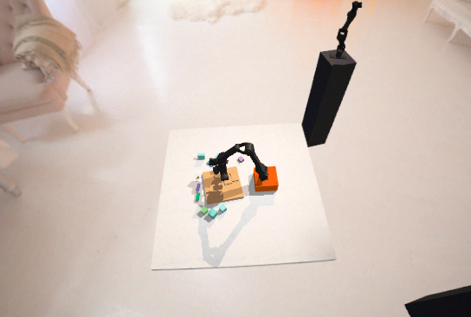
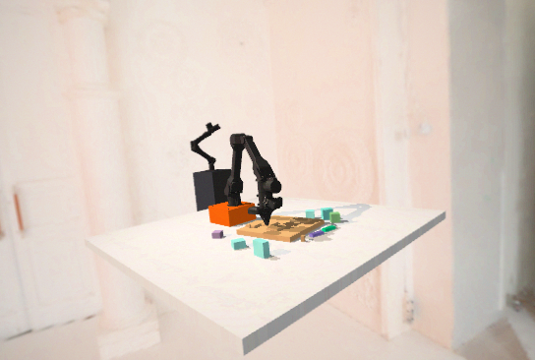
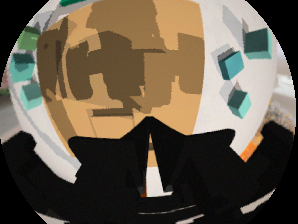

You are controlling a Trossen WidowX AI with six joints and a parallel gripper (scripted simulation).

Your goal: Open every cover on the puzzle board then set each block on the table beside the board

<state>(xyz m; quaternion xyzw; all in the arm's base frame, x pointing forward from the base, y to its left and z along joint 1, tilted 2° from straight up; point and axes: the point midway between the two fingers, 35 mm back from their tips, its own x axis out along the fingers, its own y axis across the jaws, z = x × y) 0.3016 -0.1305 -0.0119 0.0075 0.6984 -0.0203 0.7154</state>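
My gripper tip is now 80 mm to the right of the tan puzzle board, 10 mm short of it and 10 mm above it. Also, from my gripper tip: purple bar (230 mm ahead, 40 mm to the left, 30 mm below); green bar (240 mm ahead, 120 mm to the left, 30 mm below); purple block (180 mm behind, 140 mm to the right, 20 mm below).
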